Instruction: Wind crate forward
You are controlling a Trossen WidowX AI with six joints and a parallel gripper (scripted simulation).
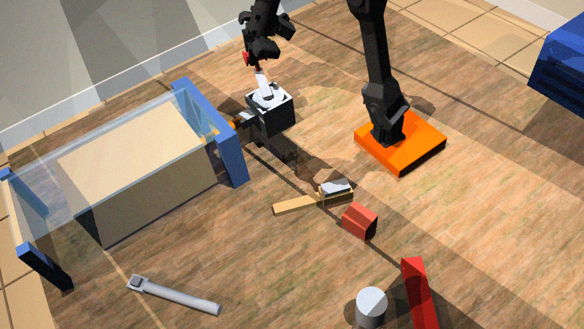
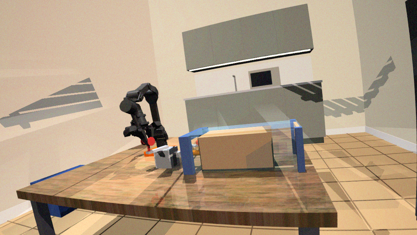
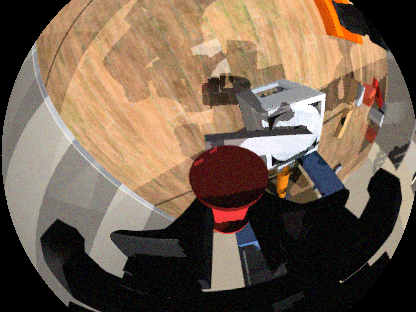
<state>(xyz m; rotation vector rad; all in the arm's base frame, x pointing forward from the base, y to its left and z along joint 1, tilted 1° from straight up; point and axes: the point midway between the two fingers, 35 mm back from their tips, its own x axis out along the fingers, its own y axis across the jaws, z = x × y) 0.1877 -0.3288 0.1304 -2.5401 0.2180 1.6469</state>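
Right now the winch handle is 1 cm behind my gripper tip, 4 cm to the left of it and 3 cm below it. From my gripper tip the other things lie so: red knob: 2 cm behind; then wooden brush: 3 cm ahead, 39 cm to the left, 11 cm below; then grey winch: 1 cm behind, 9 cm to the left, 10 cm below.
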